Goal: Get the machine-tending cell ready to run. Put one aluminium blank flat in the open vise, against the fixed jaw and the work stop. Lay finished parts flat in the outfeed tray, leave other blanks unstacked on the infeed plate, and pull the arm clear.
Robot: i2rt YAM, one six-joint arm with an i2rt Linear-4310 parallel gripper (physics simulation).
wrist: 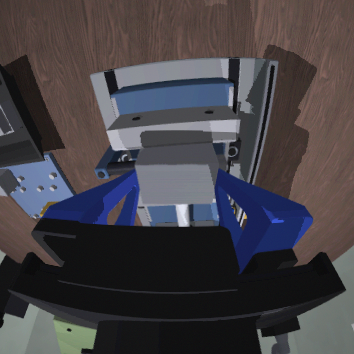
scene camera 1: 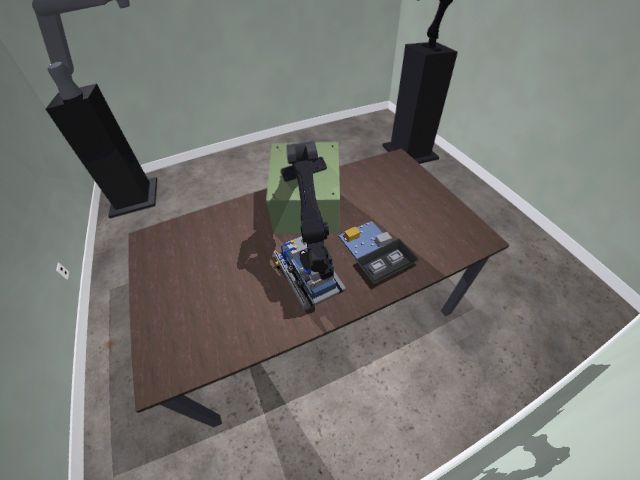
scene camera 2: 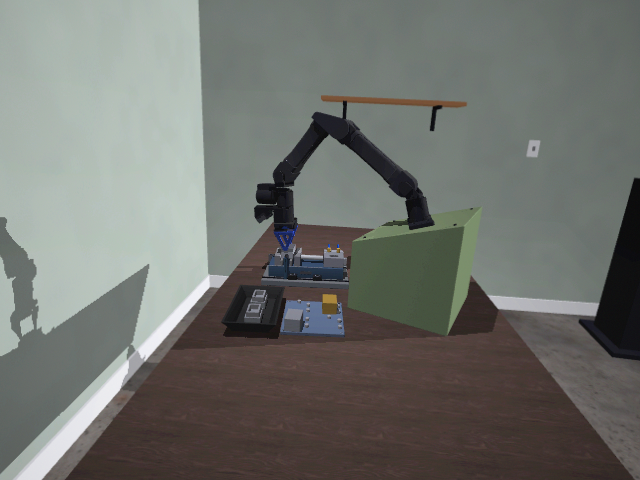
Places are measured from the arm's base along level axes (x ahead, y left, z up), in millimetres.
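Pixels of known places: gripper, fingertip midpoint: (wrist: 176,174) (scene camera 2: 286,247); arm's base at its link origin: (scene camera 2: 420,223).
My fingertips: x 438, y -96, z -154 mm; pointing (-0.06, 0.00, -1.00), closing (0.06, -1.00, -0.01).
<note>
For each thing: its middle in the pictures, then the offset to it from my fingertips.
- grey aluminium blank at the middle of its body: (wrist: 176,171) (scene camera 2: 288,250) 11 mm down, 6 mm back, 0 mm left
- vise at the middle of its body: (wrist: 184,188) (scene camera 2: 306,264) (scene camera 1: 308,266) 60 mm down, 71 mm back, 15 mm right
- dark stop rod at the middle of its body: (wrist: 125,167) 19 mm down, 10 mm back, 46 mm left
- grey blank at the middle of its body: (scene camera 2: 293,320) (scene camera 1: 383,239) 83 mm down, 112 mm back, 359 mm left
- infeed plate at the middle of its body: (wrist: 37,191) (scene camera 2: 313,317) (scene camera 1: 365,240) 105 mm down, 153 mm back, 289 mm left
- yellow block at the middle of its body: (scene camera 2: 329,304) (scene camera 1: 352,234) 83 mm down, 191 mm back, 238 mm left
- grey block at the middle of its body: (scene camera 2: 333,258) (scene camera 1: 298,246) 31 mm down, 166 mm back, 25 mm right
My gripper (scene camera 2: 285,249) (wrist: 176,174) is shut on a grey aluminium blank (wrist: 176,184), held level and low at the vise (scene camera 1: 324,289) (scene camera 2: 310,272) (wrist: 172,97). The blank is close to the light fixed jaw (wrist: 175,131); contact and seating are hidden. A dark stop rod (wrist: 120,168) is beside it. In scene camera 1 the arm hides the fingers. Two finished parts with square pockets, one (scene camera 1: 378,271) (scene camera 2: 252,317) and another (scene camera 1: 396,261), lie flat and apart in the outfeed tray (scene camera 1: 392,275) (scene camera 2: 250,327) (wrist: 22,145). Another grey blank (scene camera 1: 383,238) (scene camera 2: 293,320) (wrist: 7,181) sits on the infeed plate (scene camera 1: 367,246) (scene camera 2: 315,325) (wrist: 35,172).
A yellow block (scene camera 1: 352,234) (scene camera 2: 329,303) (wrist: 48,207) stands apart from the blank on the pegged infeed plate. The green pedestal (scene camera 1: 286,217) (scene camera 2: 408,279) carries the arm behind the vise. A grey block (scene camera 2: 333,257) with blue and yellow fittings stands at the vise's pedestal end.
</note>
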